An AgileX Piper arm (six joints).
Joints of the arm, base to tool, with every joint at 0 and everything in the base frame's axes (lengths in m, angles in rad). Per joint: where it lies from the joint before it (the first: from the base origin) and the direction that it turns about. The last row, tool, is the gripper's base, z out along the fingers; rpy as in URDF.
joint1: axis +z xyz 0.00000 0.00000 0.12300
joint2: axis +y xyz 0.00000 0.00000 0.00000
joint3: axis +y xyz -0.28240 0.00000 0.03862
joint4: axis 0.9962 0 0.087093 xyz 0.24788 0.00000 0.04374
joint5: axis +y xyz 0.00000 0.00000 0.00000
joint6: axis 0.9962 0 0.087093 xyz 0.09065 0.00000 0.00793
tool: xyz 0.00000 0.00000 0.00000 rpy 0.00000 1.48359 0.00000
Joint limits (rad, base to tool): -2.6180..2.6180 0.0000..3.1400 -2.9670..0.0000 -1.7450..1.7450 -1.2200..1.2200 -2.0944..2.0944
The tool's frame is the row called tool.
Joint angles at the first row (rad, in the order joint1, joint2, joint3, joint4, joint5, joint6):
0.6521 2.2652 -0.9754 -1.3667 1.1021 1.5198
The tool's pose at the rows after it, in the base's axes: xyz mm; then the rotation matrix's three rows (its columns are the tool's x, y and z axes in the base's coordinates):
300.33 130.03 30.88; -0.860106 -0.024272 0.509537; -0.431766 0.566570 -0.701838; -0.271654 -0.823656 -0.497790
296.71 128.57 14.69; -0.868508 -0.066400 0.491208; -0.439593 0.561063 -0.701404; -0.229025 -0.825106 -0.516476
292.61 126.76 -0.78; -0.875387 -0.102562 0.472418; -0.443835 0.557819 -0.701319; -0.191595 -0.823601 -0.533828
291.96 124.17 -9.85; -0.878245 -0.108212 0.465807; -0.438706 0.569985 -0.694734; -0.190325 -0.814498 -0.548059
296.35 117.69 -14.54; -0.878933 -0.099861 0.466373; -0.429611 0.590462 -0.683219; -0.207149 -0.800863 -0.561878
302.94 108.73 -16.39; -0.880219 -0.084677 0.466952; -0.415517 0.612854 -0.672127; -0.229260 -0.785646 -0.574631
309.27 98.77 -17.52; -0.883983 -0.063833 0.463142; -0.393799 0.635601 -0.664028; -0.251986 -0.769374 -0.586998
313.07 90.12 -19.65; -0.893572 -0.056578 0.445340; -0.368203 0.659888 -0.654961; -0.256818 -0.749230 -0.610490
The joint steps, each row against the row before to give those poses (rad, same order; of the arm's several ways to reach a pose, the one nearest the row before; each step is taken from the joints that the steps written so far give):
0.0000 0.0408 0.0000 0.0004 -0.0145 -0.0020
-0.0001 0.0456 0.0000 0.0000 -0.0247 0.0001
0.0001 0.0440 0.0000 -0.0007 -0.0238 0.0051
-0.0081 0.0248 0.0000 -0.0151 -0.0225 0.0264
-0.0277 0.0110 0.0000 -0.0366 -0.0253 0.0324
-0.0383 0.0022 0.0000 -0.0418 -0.0245 0.0295
-0.0406 0.0001 0.0000 -0.0365 -0.0231 0.0290
-0.0351 -0.0001 0.0000 -0.0134 -0.0330 0.0079

